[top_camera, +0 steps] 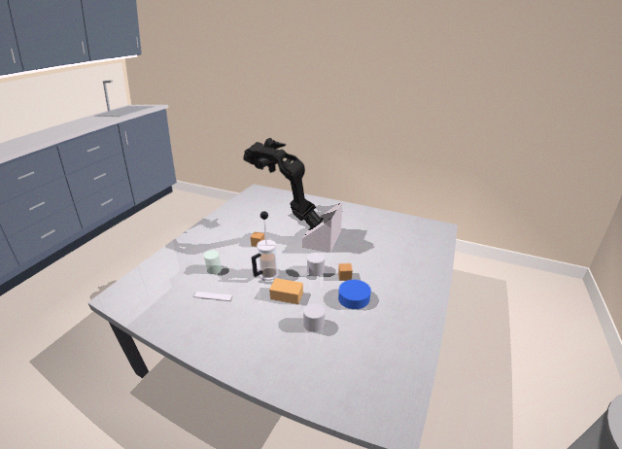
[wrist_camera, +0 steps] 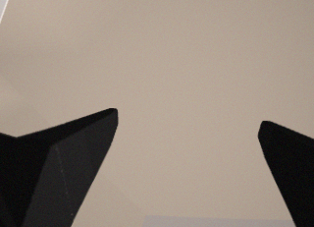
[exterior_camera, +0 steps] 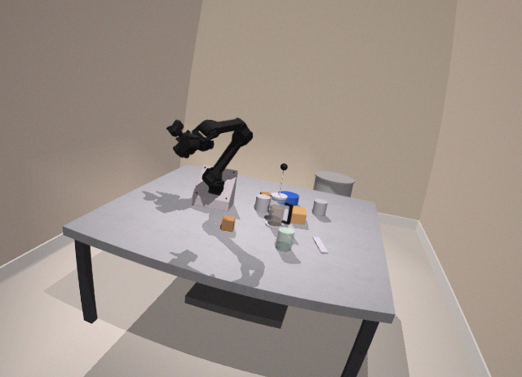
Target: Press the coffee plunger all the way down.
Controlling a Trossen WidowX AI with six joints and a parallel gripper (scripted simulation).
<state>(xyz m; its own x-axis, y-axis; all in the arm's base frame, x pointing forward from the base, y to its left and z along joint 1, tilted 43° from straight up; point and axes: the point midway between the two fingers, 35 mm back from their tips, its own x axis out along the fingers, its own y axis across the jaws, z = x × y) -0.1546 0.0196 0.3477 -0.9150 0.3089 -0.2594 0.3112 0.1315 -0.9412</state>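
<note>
The coffee press lies 510 mm ahead of my gripper tip, 230 mm below it and 110 mm to the left of it. Round my gripper tip: blue disc (510 mm ahead, 490 mm to the left, 340 mm below); then pale green cup (560 mm ahead, 320 mm below, 110 mm to the right); then orange box (590 mm ahead, 340 mm below, 240 mm to the left).
</note>
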